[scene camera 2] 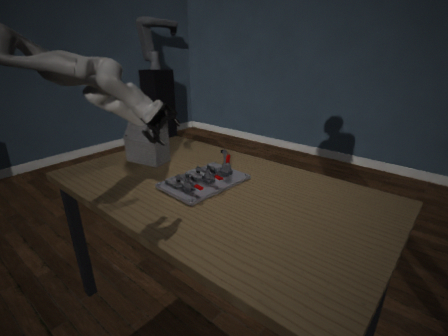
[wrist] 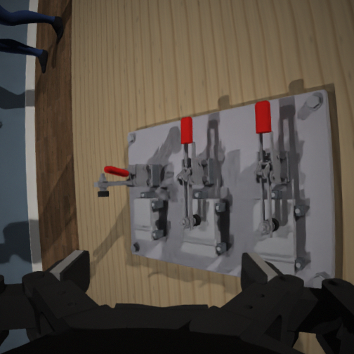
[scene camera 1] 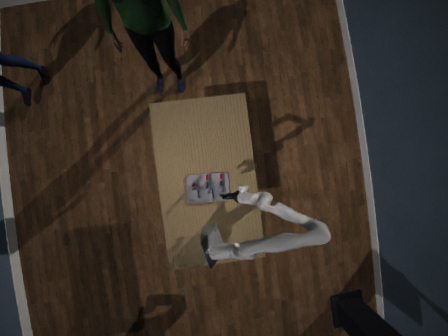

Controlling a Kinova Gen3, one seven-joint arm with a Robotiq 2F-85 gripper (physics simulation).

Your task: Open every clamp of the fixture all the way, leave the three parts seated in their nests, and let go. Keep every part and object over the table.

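The grey fixture plate lies on the table with three red-handled clamps. In the wrist view, the left clamp is open, its arm swung up and away from the left part. The middle clamp has its arm down on the middle part. The right clamp has its arm down on the right part. All three parts sit in their nests. My gripper is open and empty, tilted, above the table near the fixture.
The wooden table carries the fixture and the grey robot base. A person in green stands beyond the table's far end. A second arm on a black pedestal stands beyond the table.
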